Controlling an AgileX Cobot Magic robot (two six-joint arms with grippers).
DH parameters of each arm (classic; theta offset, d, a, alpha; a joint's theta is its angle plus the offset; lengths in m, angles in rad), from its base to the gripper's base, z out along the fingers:
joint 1: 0 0.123 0 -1.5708
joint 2: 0.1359 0 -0.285 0
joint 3: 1.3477 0 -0.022 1.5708
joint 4: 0 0.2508 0 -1.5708
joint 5: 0 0 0.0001 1.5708
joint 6: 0 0.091 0 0
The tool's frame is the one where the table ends.
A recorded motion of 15 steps. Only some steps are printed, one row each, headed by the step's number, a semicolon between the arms.
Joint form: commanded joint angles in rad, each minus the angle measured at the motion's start. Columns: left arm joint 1, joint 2, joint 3, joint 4, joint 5, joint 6; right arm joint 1, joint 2, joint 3, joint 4, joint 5, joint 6.
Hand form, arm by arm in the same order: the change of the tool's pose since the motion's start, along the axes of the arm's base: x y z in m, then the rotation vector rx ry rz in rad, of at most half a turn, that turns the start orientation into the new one. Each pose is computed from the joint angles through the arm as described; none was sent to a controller.
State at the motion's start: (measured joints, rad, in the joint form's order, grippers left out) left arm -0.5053 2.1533 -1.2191 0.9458 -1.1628 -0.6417; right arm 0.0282 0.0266 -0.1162 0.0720 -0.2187 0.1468
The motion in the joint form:
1: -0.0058 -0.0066 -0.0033 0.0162 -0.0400 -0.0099; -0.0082 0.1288 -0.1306 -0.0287 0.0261 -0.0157
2: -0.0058 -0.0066 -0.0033 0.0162 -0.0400 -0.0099; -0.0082 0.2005 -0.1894 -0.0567 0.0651 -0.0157
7: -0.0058 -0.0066 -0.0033 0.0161 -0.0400 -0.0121; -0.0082 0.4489 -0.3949 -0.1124 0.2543 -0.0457
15: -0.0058 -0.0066 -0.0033 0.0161 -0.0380 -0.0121; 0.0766 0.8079 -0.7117 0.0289 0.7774 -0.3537
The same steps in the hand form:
1: -0.0045 -0.0026 0.0059 -0.0299 -0.0126 -0.0403; 0.0089 0.0005 0.0342 -0.0437 0.0234 -0.0177
2: -0.0045 -0.0026 0.0059 -0.0299 -0.0126 -0.0403; 0.0179 0.0012 0.0459 -0.0729 0.0745 -0.0205
7: -0.0045 -0.0026 0.0059 -0.0304 -0.0104 -0.0404; 0.0577 0.0021 0.0772 -0.1632 0.3046 -0.0318
15: -0.0044 -0.0026 0.0058 -0.0288 -0.0100 -0.0393; 0.1207 0.0225 0.0888 -0.4023 0.8313 0.1557

